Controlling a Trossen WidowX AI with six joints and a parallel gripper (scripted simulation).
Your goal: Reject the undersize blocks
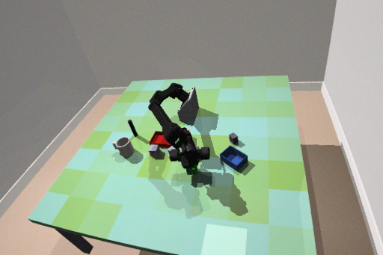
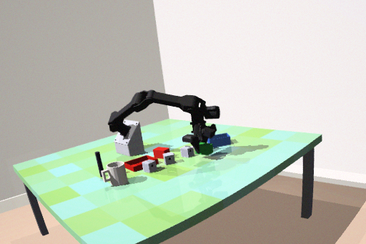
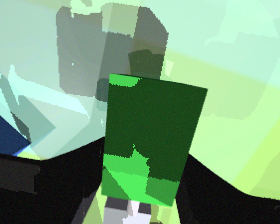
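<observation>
The steel block lies 9 cm behind my gripper tip, 1 cm to the right of it and 1 cm below it. Round my gripper tip: green GO gauge 2 cm above, 1 cm behind; then blue tray 19 cm to the left, 8 cm behind, 2 cm below; then darker grey block 21 cm behind, 17 cm to the left, 1 cm below.
</observation>
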